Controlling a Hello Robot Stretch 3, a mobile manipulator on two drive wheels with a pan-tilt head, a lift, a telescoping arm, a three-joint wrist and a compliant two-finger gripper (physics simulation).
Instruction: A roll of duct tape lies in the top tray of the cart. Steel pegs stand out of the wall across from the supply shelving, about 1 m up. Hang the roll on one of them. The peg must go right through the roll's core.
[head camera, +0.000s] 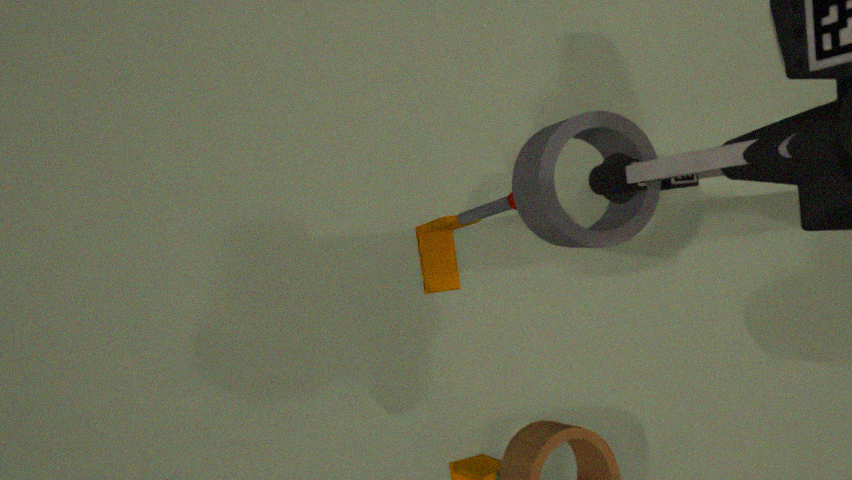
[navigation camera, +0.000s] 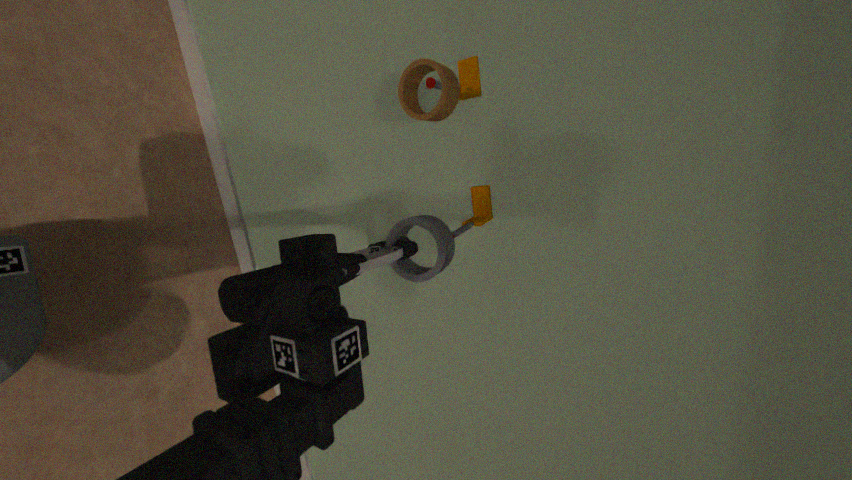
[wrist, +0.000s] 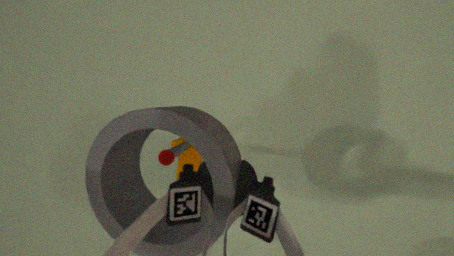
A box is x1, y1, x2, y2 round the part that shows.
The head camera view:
gripper: [589, 0, 851, 230]
grey duct tape roll: [512, 111, 660, 247]
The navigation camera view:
gripper: [278, 234, 417, 317]
brown cylindrical object: [398, 59, 459, 121]
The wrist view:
gripper: [103, 160, 304, 255]
grey duct tape roll: [85, 106, 240, 255]
